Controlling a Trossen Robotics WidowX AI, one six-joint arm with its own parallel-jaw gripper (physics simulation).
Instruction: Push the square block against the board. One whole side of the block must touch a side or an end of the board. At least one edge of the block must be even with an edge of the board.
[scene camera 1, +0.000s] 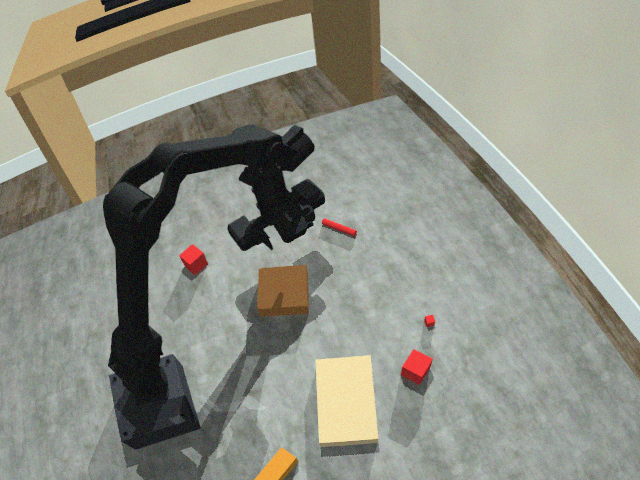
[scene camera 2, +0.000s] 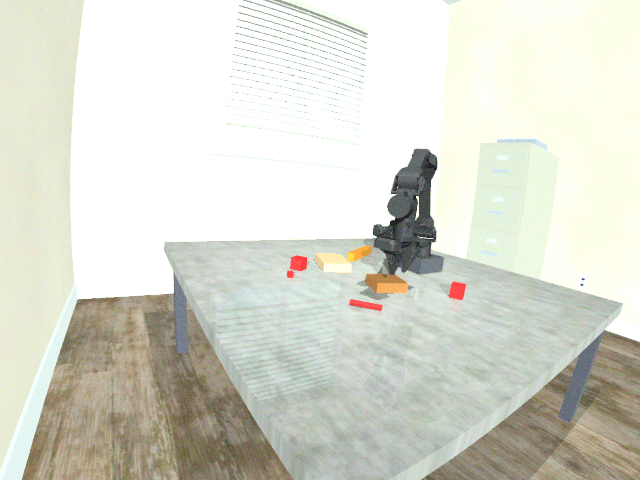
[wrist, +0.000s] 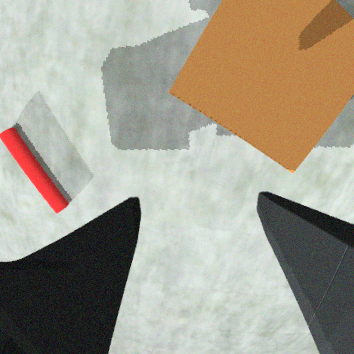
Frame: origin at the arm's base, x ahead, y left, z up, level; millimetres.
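Seen in the pictures: gripper, between the fingertips: (scene camera 1: 283, 240) (scene camera 2: 397, 273) (wrist: 198, 202); arm's base, origin of its link: (scene camera 1: 150, 386) (scene camera 2: 421, 255).
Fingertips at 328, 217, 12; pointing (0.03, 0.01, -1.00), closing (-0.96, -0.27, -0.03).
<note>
Pixels of each thing's middle, then the offset from my fingertips to it, as dx, dy, dz.
- square block, middle of its body: (wrist: 273, 67) (scene camera 1: 283, 290) (scene camera 2: 386, 283) -33, -77, -54
- board, middle of its body: (scene camera 1: 346, 400) (scene camera 2: 332, 262) +0, -342, -54
- red rod, middle of its body: (wrist: 34, 171) (scene camera 1: 339, 227) (scene camera 2: 365, 305) +130, +39, -61
- orange bar, middle of its body: (scene camera 2: 360, 253) -214, -464, -53
The square block (scene camera 1: 289, 284) (scene camera 2: 386, 283) (wrist: 260, 85) is orange-brown and lies flat on the table. The board (scene camera 1: 346, 400) (scene camera 2: 333, 262) is a flat cream rectangle; in scene camera 1 it lies below and right of the block, with a wide gap between them. My gripper (scene camera 1: 279, 244) (scene camera 2: 393, 272) (wrist: 198, 202) is open and empty. It hangs above the table close to the block, on the far side from the board. In the wrist view the block is beyond the fingertips at the upper right. The board does not show in the wrist view.
A red rod (scene camera 1: 339, 227) (scene camera 2: 365, 304) (wrist: 34, 170) lies near the gripper. One red cube (scene camera 1: 193, 259) (scene camera 2: 456, 290) is left of the block in scene camera 1. Another red cube (scene camera 1: 416, 366) (scene camera 2: 298, 262) and a tiny one (scene camera 1: 429, 320) (scene camera 2: 290, 274) are right of the board. An orange bar (scene camera 1: 276, 466) (scene camera 2: 359, 253) lies near the board.
</note>
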